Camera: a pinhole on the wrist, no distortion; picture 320 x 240 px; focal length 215.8 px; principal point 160.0 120.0 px. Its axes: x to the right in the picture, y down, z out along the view. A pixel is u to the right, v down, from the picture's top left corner.
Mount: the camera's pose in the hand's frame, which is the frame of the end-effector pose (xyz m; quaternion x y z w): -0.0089 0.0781 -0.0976 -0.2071 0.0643 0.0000 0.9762
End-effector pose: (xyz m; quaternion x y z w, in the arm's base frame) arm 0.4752 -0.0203 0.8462 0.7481 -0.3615 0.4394 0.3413
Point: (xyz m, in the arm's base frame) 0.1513 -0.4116 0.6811
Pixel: 56.7 213.0
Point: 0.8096 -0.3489 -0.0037
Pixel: outside the picture
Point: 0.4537 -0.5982 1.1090
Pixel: 273.9 142.0
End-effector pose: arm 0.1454 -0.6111 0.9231 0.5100 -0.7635 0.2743 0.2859
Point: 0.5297 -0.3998 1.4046
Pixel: behind the camera
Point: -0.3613 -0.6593 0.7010
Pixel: 152.7 217.3
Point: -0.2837 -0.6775 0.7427
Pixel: 162.7 197.7
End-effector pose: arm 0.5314 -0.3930 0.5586 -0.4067 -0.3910 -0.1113 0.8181
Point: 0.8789 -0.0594 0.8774
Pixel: outside the picture
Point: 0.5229 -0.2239 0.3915
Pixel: 24.8 173.2
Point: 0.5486 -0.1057 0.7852
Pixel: 261.4 17.7
